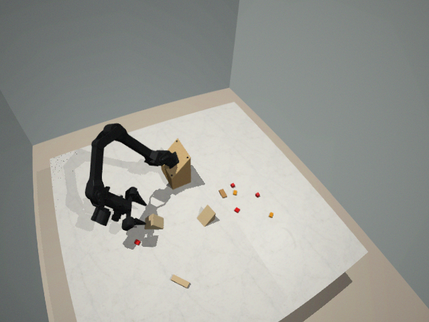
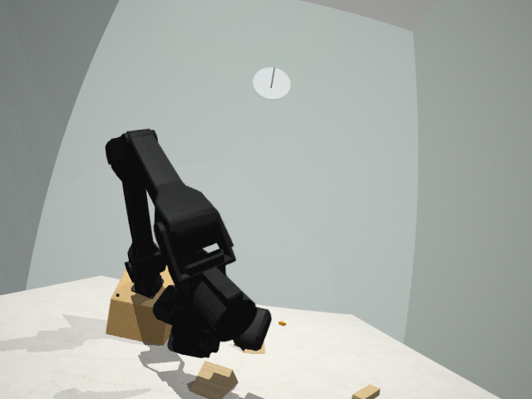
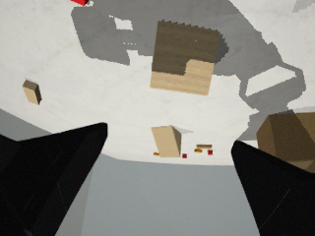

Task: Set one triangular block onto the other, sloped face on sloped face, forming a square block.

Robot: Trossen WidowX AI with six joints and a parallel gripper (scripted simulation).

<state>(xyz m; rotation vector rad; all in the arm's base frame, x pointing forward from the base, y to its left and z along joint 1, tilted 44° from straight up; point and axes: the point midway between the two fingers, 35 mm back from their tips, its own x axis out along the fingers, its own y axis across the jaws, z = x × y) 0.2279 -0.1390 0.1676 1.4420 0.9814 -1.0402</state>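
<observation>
My gripper tip is now 80 mm above the triangular block and 20 mm to the right of it. Also, from my gripper tip: flat tan block: 300 mm ahead, 90 mm below, 60 mm to the left.
</observation>
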